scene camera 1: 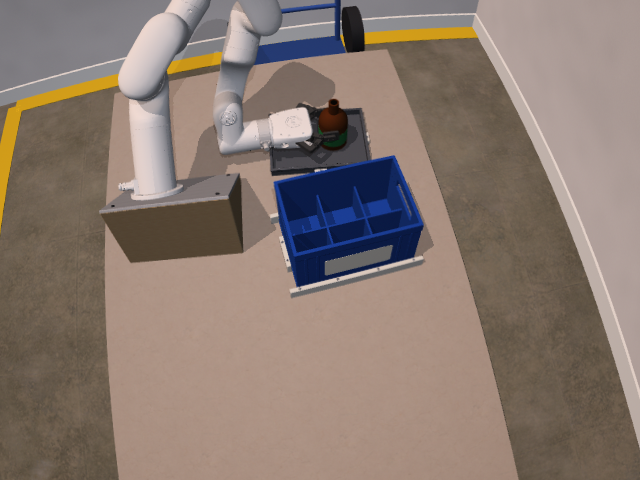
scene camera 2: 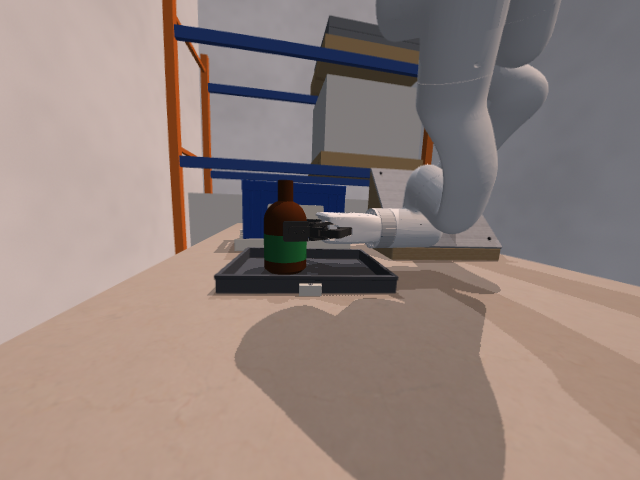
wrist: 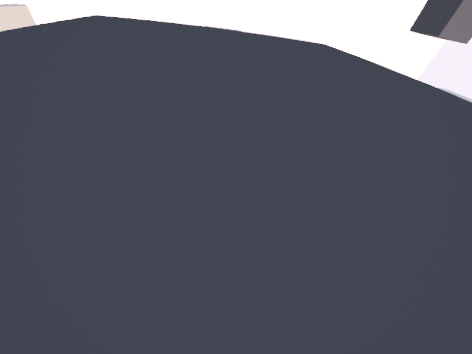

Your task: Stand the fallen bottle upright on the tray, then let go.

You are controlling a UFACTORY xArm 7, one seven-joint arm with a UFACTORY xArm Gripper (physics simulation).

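Places are measured from the arm's base along level axes (x up, y back, z right), in centimetres.
Where they show: gripper, fingertip midpoint: [scene camera 1: 335, 123] [scene camera 2: 282, 228]; arm's base, origin of the base link: [scene camera 1: 157, 193].
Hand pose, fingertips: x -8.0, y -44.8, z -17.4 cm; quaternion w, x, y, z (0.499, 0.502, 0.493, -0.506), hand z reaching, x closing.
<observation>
Things, the pixels of their centre, and the offset from my fingertips.
- brown bottle, body centre: [scene camera 2: 285, 226] [scene camera 1: 333, 122] dx +0.4, dy +0.6, dz +0.0 cm
- blue divided crate, body centre: [scene camera 1: 346, 223] [scene camera 2: 291, 214] dx +0.9, dy +4.0, dz +29.8 cm
The brown bottle [scene camera 1: 332, 121] [scene camera 2: 284, 250] with a green label is upright inside the dark tray [scene camera 1: 294, 167] [scene camera 2: 248, 285], towards the side away from the arm's base. Its bottom is at or very close to the tray floor; a tiny gap cannot be ruled out. My gripper [scene camera 1: 331, 127] [scene camera 2: 292, 230] reaches in level from the arm side and is shut on the bottle's body, around the top of the label. The far finger is mostly hidden behind the bottle in scene camera 2. A dark surface fills most of the wrist view, and the bottle cannot be made out there.
A blue divided crate [scene camera 1: 356, 243] [scene camera 2: 330, 204] stands close beside the tray, with pale rails [scene camera 1: 356, 277] at its base. The arm's pedestal box [scene camera 1: 178, 232] is nearby. A blue trolley [scene camera 1: 302, 50] and a racking unit [scene camera 2: 173, 129] stand beyond the work surface.
</observation>
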